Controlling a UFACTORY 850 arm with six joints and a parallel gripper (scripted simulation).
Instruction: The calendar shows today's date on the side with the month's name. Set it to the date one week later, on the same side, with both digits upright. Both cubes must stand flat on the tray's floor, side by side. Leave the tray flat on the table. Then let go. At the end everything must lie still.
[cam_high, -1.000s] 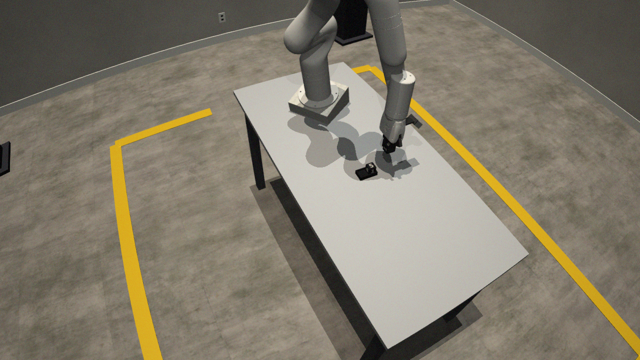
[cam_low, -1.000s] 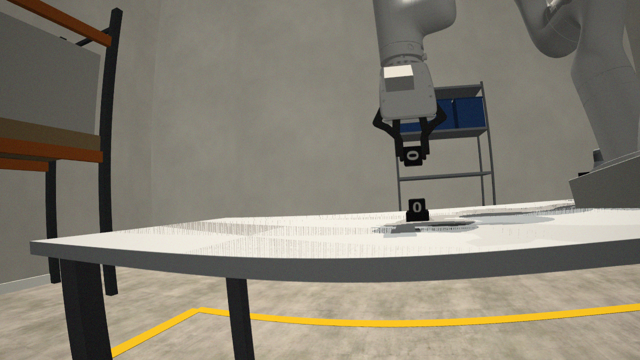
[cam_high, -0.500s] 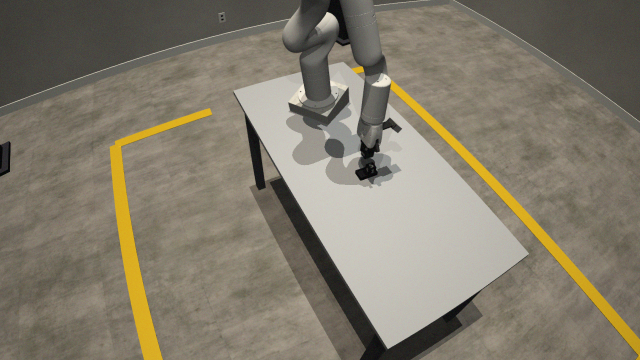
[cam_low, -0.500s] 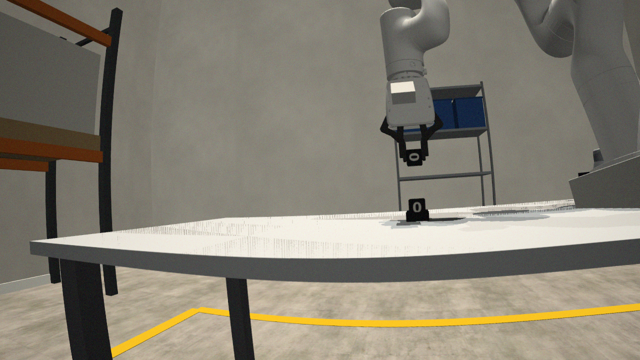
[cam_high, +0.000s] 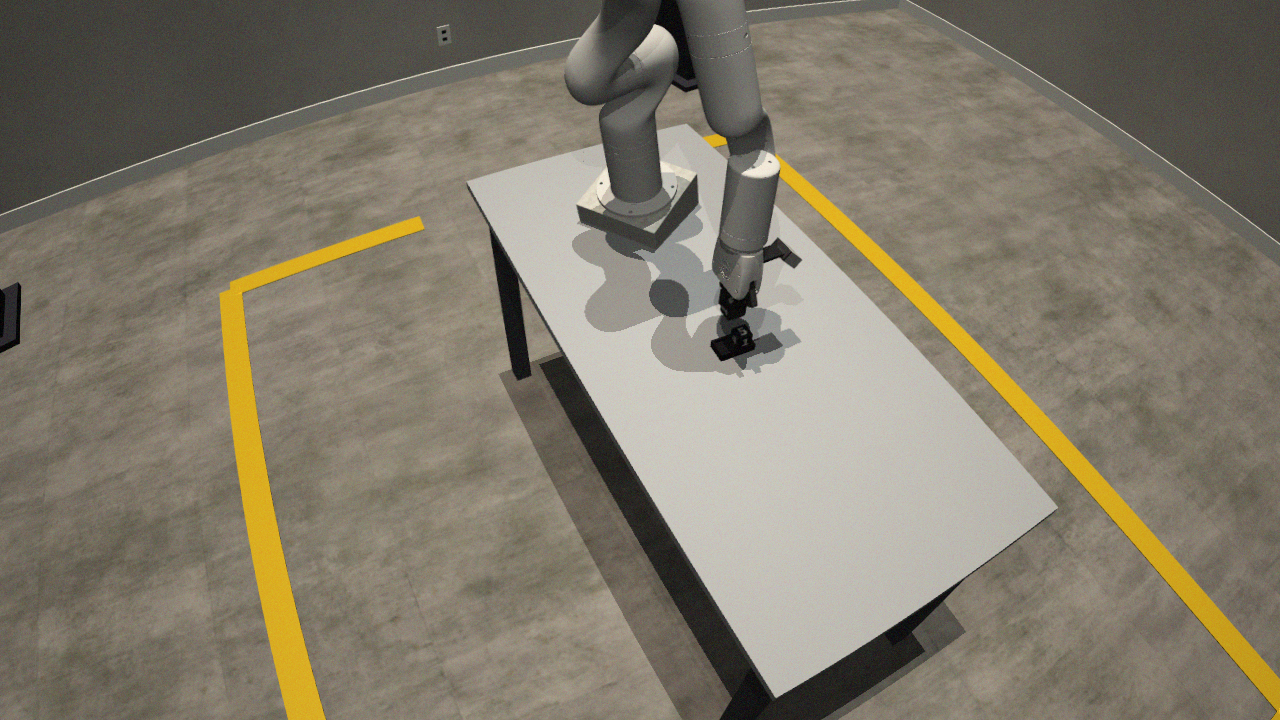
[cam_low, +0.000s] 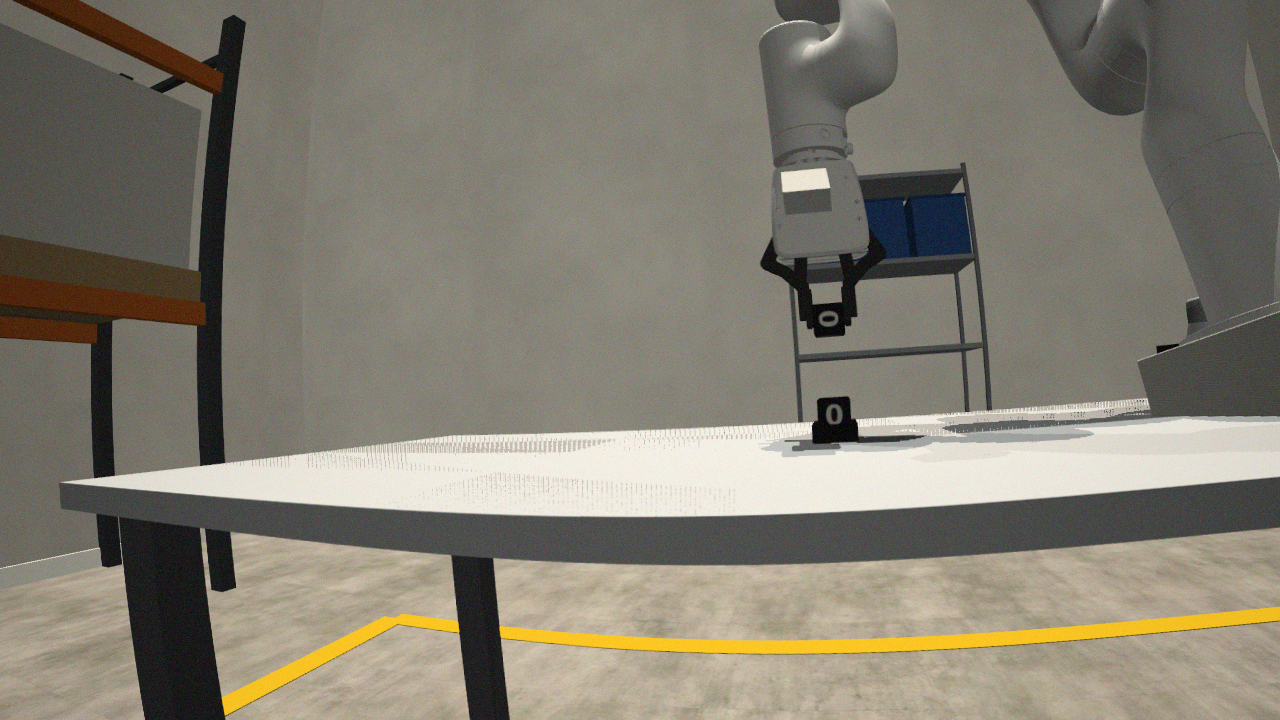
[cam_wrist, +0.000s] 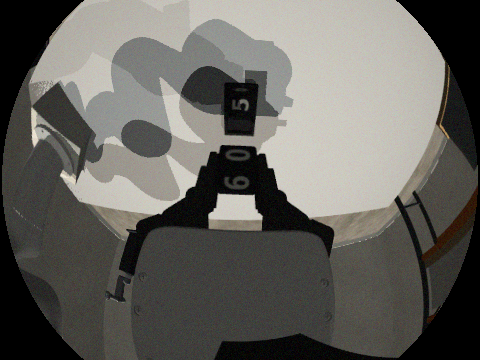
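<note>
Right now my hand is 2 cm to the right of the black tray and 12 cm above it. From my hand the other things lie so: black cube 1 cm below.
</note>
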